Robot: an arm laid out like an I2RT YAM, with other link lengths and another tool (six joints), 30 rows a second.
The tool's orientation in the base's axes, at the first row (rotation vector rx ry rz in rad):
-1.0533, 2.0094, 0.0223
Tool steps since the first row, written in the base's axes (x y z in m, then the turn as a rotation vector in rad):
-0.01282, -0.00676, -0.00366, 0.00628, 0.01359, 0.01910
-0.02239, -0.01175, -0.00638, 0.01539, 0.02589, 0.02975
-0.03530, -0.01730, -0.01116, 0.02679, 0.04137, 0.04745
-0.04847, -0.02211, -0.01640, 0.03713, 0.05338, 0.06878
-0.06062, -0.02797, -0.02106, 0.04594, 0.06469, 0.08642
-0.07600, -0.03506, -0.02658, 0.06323, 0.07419, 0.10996
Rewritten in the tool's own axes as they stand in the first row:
0.01073, 0.00564, -0.00875, -0.02399, -0.00203, -0.00303
0.01869, 0.00988, -0.01527, -0.04214, -0.00395, 0.00079
0.02940, 0.01675, -0.02292, -0.06791, -0.00778, 0.00279
0.04001, 0.02442, -0.03017, -0.09355, -0.01436, 0.00047
0.05063, 0.03053, -0.03749, -0.11575, -0.01910, -0.00077
0.06359, 0.03834, -0.04689, -0.14324, -0.03281, -0.00078

